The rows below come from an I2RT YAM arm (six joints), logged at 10 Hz.
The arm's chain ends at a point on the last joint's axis. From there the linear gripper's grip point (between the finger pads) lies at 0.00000 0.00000 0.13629 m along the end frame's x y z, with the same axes.
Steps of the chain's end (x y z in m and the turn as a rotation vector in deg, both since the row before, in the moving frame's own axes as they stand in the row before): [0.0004, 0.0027, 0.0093, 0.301, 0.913, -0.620]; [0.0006, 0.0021, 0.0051, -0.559, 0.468, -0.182]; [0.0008, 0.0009, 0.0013, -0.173, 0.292, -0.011]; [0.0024, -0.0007, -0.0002, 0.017, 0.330, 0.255]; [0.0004, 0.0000, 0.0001, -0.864, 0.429, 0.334]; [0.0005, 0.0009, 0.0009, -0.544, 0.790, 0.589]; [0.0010, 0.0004, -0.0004, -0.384, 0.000, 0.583]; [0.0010, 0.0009, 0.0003, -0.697, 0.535, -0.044]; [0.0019, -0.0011, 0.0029, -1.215, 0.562, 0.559]
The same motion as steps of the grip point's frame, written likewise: [0.0026, 0.0020, 0.0093, 0.301, 0.913, -0.620]; [0.0017, 0.0034, 0.0051, -0.559, 0.468, -0.182]; [0.0015, 0.0013, 0.0013, -0.173, 0.292, -0.011]; [0.0032, -0.0007, -0.0002, 0.017, 0.330, 0.255]; [0.0014, 0.0021, 0.0001, -0.864, 0.429, 0.334]; [0.0024, 0.0022, 0.0009, -0.544, 0.790, 0.589]; [0.0010, 0.0013, -0.0004, -0.384, 0.000, 0.583]; [0.0023, 0.0026, 0.0003, -0.697, 0.535, -0.044]; [0.0032, 0.0018, 0.0029, -1.215, 0.562, 0.559]
